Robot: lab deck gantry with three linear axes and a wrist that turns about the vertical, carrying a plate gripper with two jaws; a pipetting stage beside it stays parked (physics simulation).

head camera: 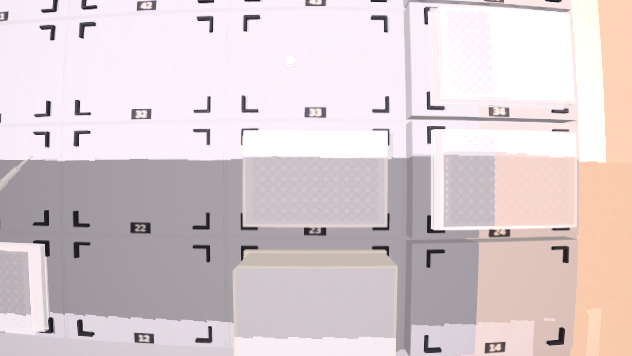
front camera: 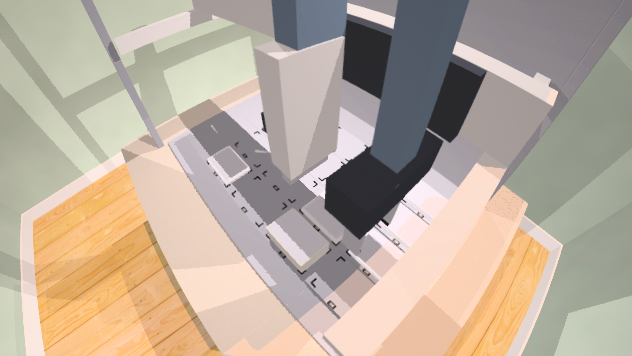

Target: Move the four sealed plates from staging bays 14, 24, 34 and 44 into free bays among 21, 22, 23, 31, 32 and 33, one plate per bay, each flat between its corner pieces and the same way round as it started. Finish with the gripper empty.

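Frame: origin at the robot's base, x ahead, y left, z up, level; metres.
Seen in the pictures: gripper, fingertip midpoint: (front camera: 366, 233); robot's base, origin of the base link: (front camera: 207, 161).
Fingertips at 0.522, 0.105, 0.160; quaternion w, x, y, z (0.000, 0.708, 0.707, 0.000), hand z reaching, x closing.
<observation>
Pixels of each thing's middle, then the offset from my fingertips to it, as dx, dy, dz. "pt": a spot on its surface instead.
- third plate, body centre: (head camera: 502, 57) (front camera: 408, 228) +0.034, +0.152, -0.138
- pale plate, body centre: (front camera: 430, 203) +0.034, +0.259, -0.138
- Bay 14, surface spot: (head camera: 492, 295) pt +0.029, -0.059, -0.145
- tall pale block, body centre: (head camera: 315, 306) (front camera: 297, 239) -0.130, -0.062, -0.139
- thin pale tool, body centre: (head camera: 11, 173) (front camera: 263, 151) -0.430, +0.049, -0.157
- small white disc, body centre: (head camera: 290, 61) -0.152, +0.153, -0.158
A sealed plate (front camera: 321, 216) (head camera: 315, 192) lies flat between the corner pieces of bay 23. Another sealed plate (front camera: 378, 252) (head camera: 507, 192) lies in bay 24, partly hidden by the gripper in the front view. A third plate (front camera: 407, 227) (head camera: 507, 55) lies in bay 34. Bay 44 is mostly cut off in the head view; a pale plate (front camera: 434, 207) shows there in the front view. Bay 14 (head camera: 492, 295) holds no plate. My gripper (front camera: 370, 237) is open, its jaws apart, low near bays 24 and 34, with its black body hiding much. It does not show in the head view.
A tall pale block (front camera: 298, 241) (head camera: 315, 302) stands in bay 13, beside bay 23. A plate (front camera: 229, 164) (head camera: 15, 285) lies in bay 11. A thin pale tool (front camera: 261, 151) (head camera: 15, 172) lies in bay 21. A small white disc (head camera: 290, 61) lies in bay 33.
</observation>
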